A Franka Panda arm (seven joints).
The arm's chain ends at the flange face. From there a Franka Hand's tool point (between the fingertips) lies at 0.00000 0.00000 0.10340 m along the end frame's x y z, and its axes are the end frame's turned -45 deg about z.
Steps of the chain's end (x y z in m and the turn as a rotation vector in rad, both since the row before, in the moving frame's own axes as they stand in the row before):
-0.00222 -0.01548 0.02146 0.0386 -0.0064 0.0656
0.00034 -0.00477 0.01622 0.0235 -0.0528 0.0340
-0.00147 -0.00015 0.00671 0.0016 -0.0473 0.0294
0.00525 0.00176 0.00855 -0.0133 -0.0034 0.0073
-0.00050 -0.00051 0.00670 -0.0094 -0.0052 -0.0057
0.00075 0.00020 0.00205 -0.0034 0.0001 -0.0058
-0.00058 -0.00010 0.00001 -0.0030 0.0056 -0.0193
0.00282 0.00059 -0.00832 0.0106 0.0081 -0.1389
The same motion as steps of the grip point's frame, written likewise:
0.01184 -0.01573 0.02138 0.0318 0.0228 0.0656
0.00157 -0.00874 0.01605 0.0540 -0.0207 0.0340
-0.00422 -0.00477 0.00659 0.0346 -0.0323 0.0294
0.00124 0.00568 0.00854 -0.0070 -0.0118 0.0073
-0.00106 -0.00040 0.00669 -0.0030 -0.0103 -0.0057
0.00015 0.00093 0.00205 -0.0025 -0.0023 -0.0058
-0.00014 0.00015 0.00001 -0.0061 0.0018 -0.0193
0.00293 0.00213 -0.00833 0.0018 0.0132 -0.1389

